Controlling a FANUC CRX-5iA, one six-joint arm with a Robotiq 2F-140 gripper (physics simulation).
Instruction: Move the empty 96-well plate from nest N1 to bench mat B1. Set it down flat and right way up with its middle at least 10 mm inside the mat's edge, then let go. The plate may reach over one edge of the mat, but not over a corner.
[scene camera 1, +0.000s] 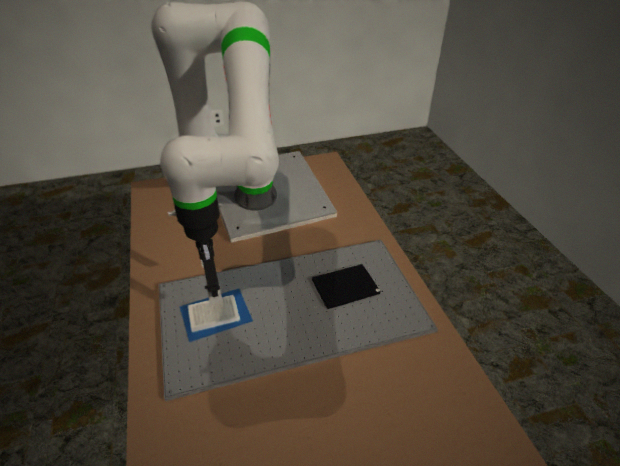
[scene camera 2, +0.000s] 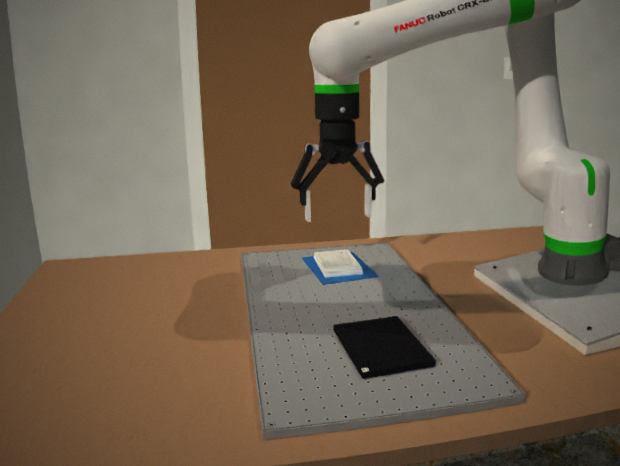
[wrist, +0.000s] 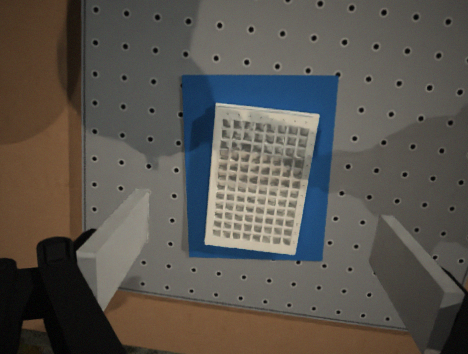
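Pixels of known places: gripper, fingertip midpoint: (scene camera 2: 338, 218) (wrist: 260, 226); arm's base, link origin: (scene camera 1: 255, 196) (scene camera 2: 572, 270).
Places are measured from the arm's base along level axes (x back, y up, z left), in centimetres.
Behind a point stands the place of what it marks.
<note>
The white 96-well plate (scene camera 1: 213, 314) @[x -46.2, y -1.5, z -25.6 cm] (scene camera 2: 338, 263) @[x -45.5, y -1.3, z -23.5 cm] (wrist: 261, 179) @[x -45.5, y -2.2, z -25.2 cm] lies flat on the blue mat B1 (scene camera 1: 244, 310) @[x -47.0, y -2.6, z -17.3 cm] (scene camera 2: 330, 280) @[x -49.2, y -2.6, z -17.5 cm] (wrist: 260, 88) @[x -45.0, y -2.6, z -17.4 cm], wells facing up. It is turned slightly against the mat, and its outline is inside the mat's edges in the wrist view, closest to the lower edge. My gripper (scene camera 1: 215, 299) (scene camera 2: 338, 218) @[x -45.2, y 9.0, z -24.3 cm] (wrist: 260, 226) @[x -45.2, y 9.0, z -24.3 cm] is open and empty, high above the plate, with its fingers pointing down. The black nest N1 (scene camera 1: 345, 285) @[x -49.6, y -1.6, z 11.9 cm] (scene camera 2: 384, 345) @[x -49.2, y -1.6, z 13.6 cm] holds no plate.
A grey perforated board (scene camera 1: 280, 325) @[x -55.3, y -2.8, z -9.8 cm] (scene camera 2: 300, 395) @[x -65.1, y -2.8, z 21.7 cm] (wrist: 400, 120) @[x -56.8, y -2.8, z -19.6 cm] carries the mat and the nest. It lies on the brown table (scene camera 1: 400, 400) @[x -85.2, y -4.1, z 9.4 cm] (scene camera 2: 125, 375) @[x -90.6, y -4.1, z 7.8 cm]. The robot's base plate (scene camera 1: 305, 200) @[x -7.8, y -0.8, z 15.9 cm] (scene camera 2: 531, 300) @[x -15.7, y -1.6, z 6.8 cm] stands beyond the board in scene camera 1.
</note>
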